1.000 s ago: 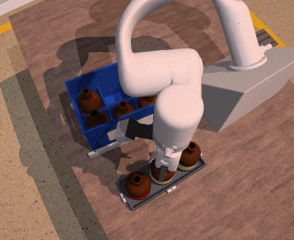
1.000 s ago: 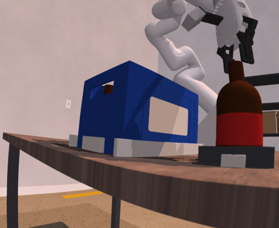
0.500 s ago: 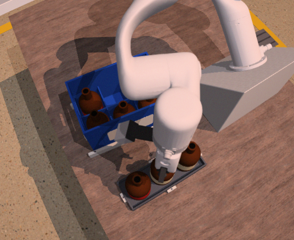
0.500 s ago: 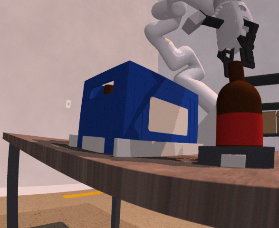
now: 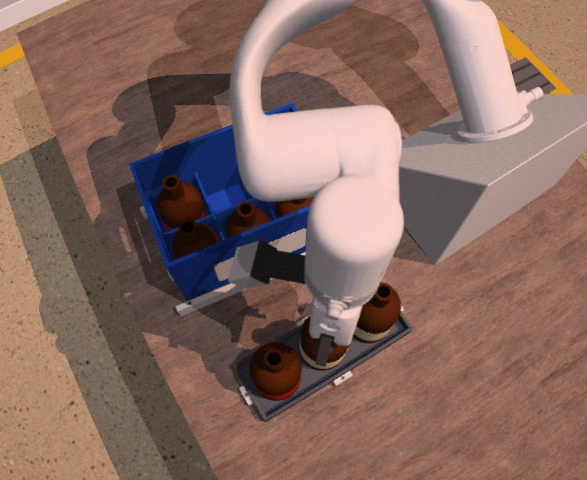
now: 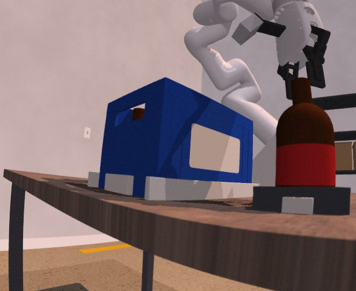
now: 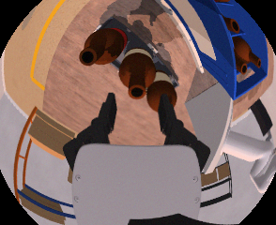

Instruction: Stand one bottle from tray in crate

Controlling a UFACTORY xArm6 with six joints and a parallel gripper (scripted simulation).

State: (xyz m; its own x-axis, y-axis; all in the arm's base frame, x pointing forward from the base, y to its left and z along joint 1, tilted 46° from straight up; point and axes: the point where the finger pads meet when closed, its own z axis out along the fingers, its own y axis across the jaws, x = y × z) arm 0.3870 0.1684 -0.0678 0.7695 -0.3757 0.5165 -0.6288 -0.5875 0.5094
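My hand is 110 mm above the red-labelled bottle, 90 mm short of it and 10 mm to the right of it. Also, from my hand: grey tray 180 mm below; blue crate 250 mm to the right, 110 mm below, 30 mm ahead; cream-labelled bottle 110 mm below, 90 mm behind, 10 mm to the right.
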